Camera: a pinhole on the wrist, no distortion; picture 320 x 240 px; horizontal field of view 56.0 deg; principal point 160.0 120.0 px. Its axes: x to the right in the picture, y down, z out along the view. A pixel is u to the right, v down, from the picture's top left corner.
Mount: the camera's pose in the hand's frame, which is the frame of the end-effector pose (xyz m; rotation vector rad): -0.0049 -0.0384 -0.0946 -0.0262 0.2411 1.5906
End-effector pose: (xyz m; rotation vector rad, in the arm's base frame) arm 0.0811 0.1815 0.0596 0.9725 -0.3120 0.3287
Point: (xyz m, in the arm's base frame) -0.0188 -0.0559 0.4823
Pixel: 254 129
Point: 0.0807 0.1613 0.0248
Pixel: 116 203
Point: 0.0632 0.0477 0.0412
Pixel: 47 225
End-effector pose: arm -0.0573 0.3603 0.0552 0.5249 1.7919 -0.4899
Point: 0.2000 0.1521 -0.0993
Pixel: 127 117
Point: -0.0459 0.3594 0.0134
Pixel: 221 56
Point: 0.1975 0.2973 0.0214
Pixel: 229 187
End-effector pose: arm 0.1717 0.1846 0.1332 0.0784 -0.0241 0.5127
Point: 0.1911 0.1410 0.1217
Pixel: 73 164
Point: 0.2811 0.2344 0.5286
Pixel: 141 75
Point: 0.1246 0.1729 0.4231
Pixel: 166 184
